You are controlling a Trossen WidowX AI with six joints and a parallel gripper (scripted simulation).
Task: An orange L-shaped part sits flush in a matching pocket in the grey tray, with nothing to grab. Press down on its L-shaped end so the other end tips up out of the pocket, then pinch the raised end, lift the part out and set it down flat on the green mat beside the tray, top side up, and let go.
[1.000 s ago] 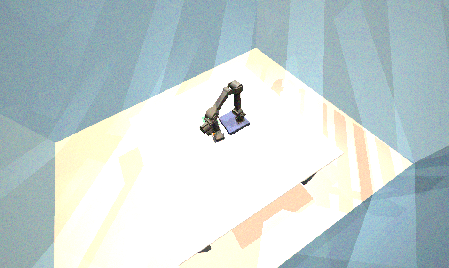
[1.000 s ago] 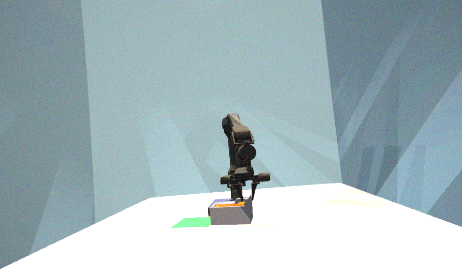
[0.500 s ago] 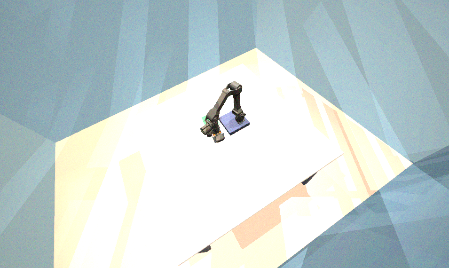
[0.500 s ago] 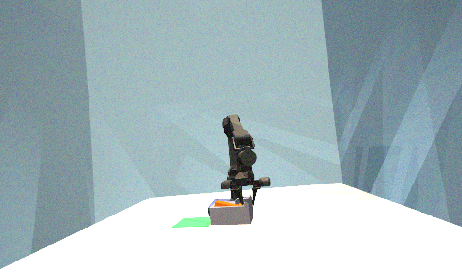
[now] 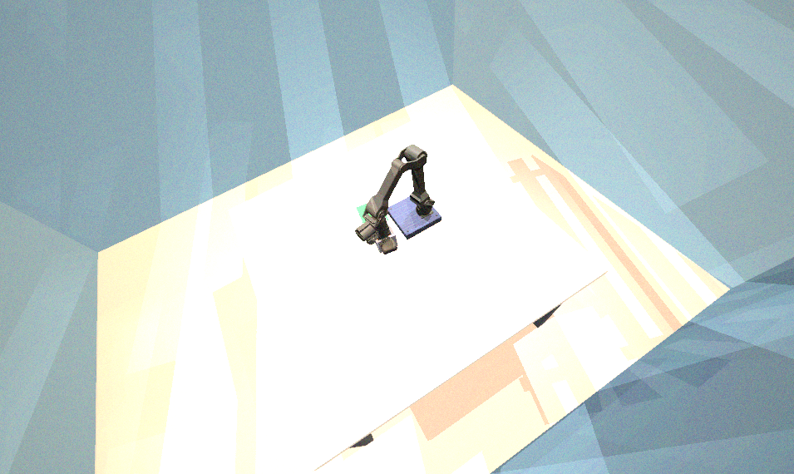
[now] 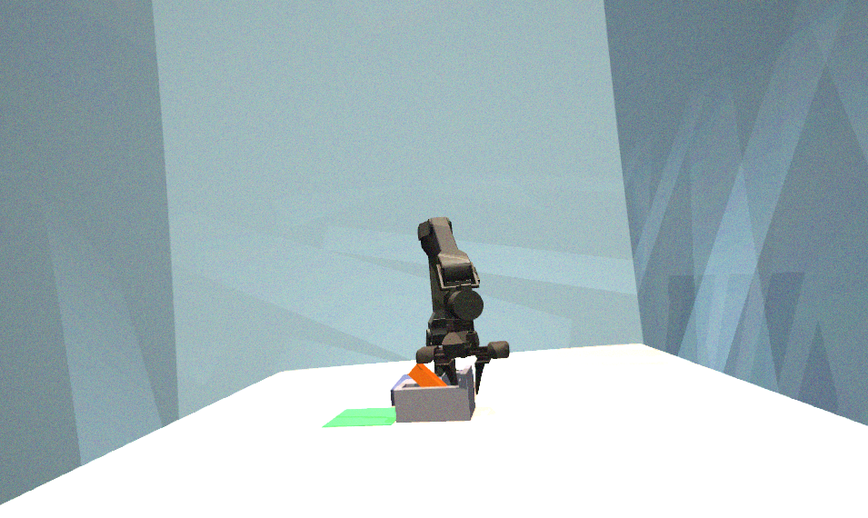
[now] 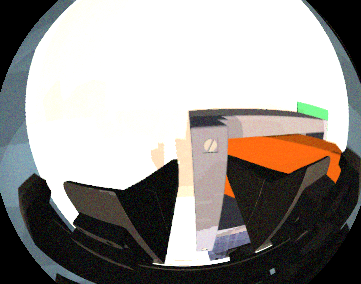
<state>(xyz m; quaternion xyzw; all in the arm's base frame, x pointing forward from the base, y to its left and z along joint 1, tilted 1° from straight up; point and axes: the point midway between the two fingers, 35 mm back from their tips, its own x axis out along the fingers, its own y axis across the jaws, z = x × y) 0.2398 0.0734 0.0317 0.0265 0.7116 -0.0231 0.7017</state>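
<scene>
My gripper tip is now 50 mm to the left of the orange L-shaped part, 10 mm below it and 10 mm past it. Also, from my gripper tip: green mat (220 mm to the right, 50 mm below, 20 mm behind).
</scene>
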